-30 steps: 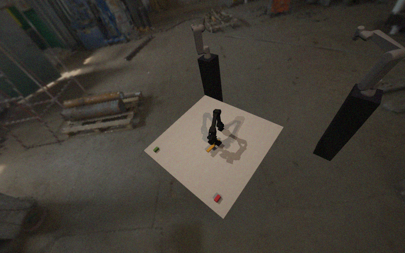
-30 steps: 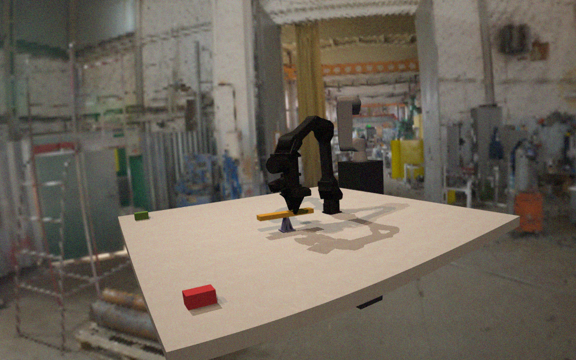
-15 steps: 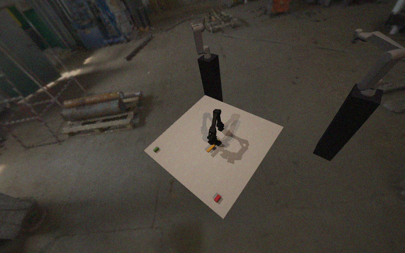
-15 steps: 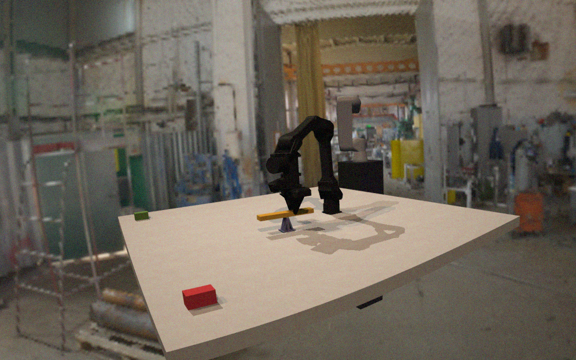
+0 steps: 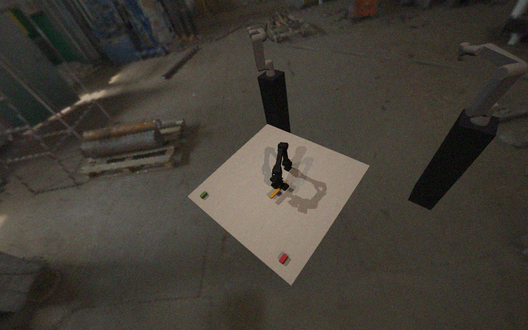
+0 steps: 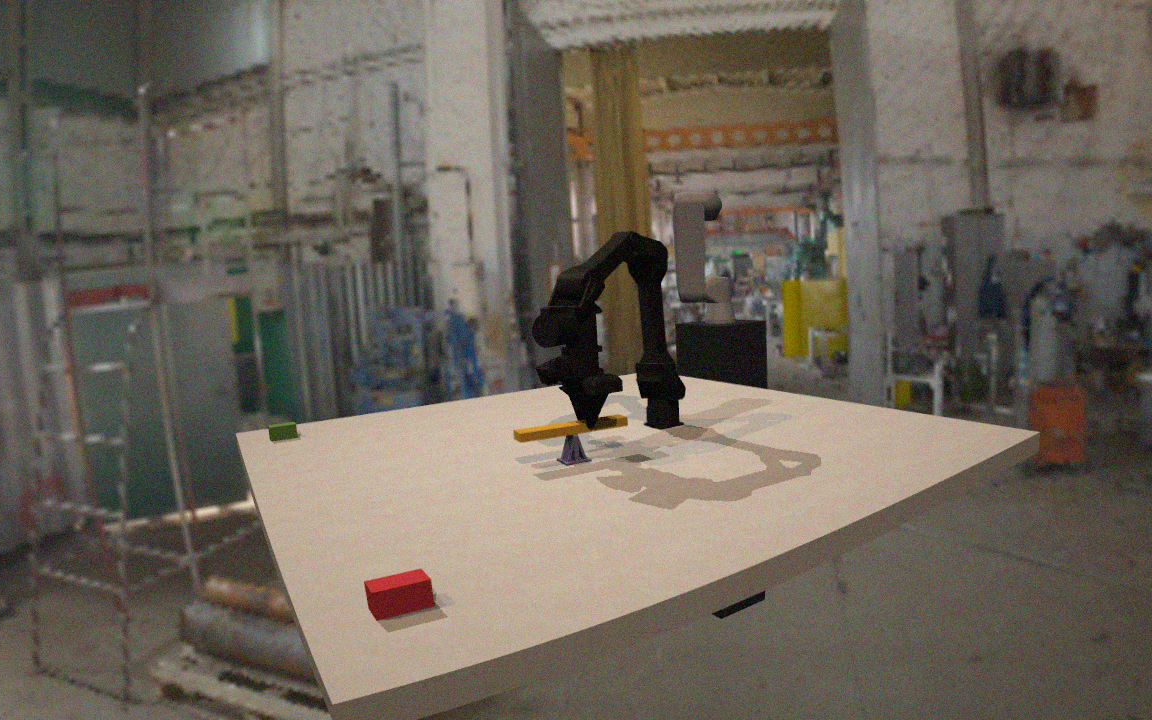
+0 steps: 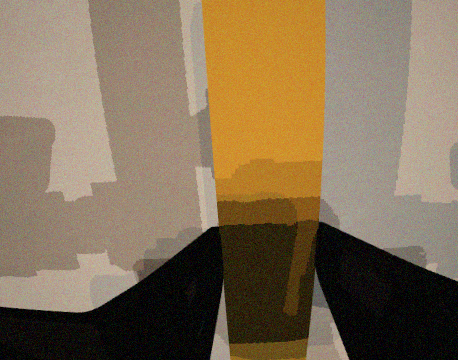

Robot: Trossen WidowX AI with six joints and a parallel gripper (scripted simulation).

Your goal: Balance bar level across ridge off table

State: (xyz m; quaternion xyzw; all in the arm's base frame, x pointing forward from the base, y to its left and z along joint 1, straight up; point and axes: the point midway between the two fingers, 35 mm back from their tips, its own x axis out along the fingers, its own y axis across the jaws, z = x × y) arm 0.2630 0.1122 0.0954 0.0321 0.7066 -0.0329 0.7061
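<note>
Now: gripper tip 3 cm short of the bar. The rest, counted from my gripper tip: green block: 61 cm to the right, 48 cm ahead, 4 cm below; then red block: 48 cm ahead, 39 cm to the left, 4 cm below.
</note>
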